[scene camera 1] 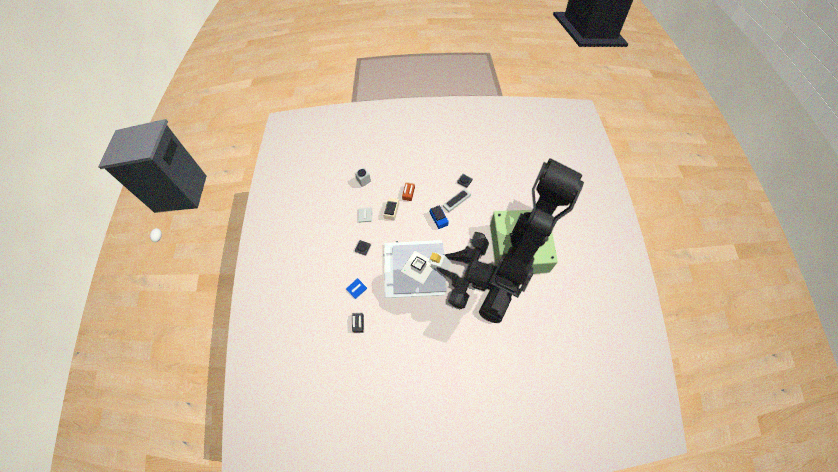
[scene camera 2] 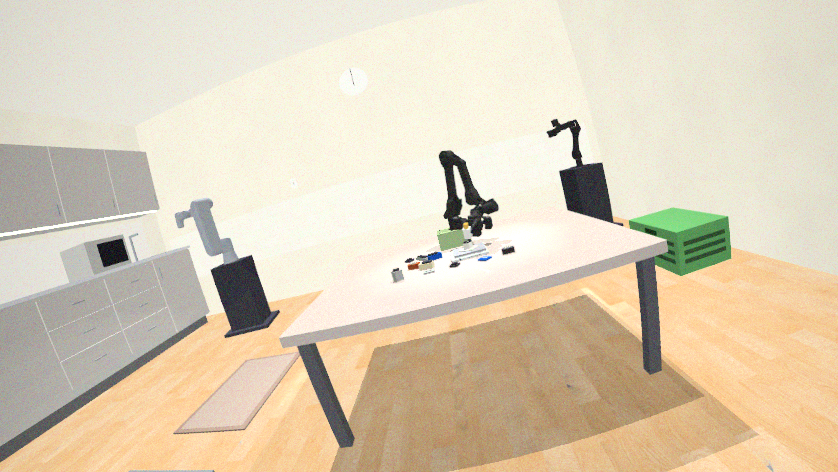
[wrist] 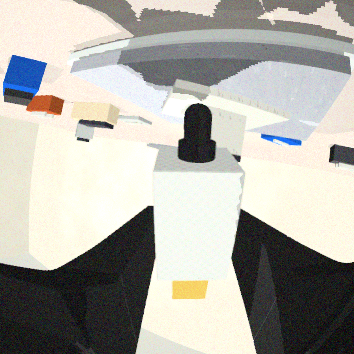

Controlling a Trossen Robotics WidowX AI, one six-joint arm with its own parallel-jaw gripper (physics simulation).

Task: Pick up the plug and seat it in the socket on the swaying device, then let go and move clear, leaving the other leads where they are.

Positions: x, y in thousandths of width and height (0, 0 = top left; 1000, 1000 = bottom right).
Labels:
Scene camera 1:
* my gripper: 524, 556
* white device: 487, 579
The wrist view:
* my gripper: 544, 606
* white plug: 558, 532, held by my gripper
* blue-black plug: 81, 205, on the table
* white device: 792, 236

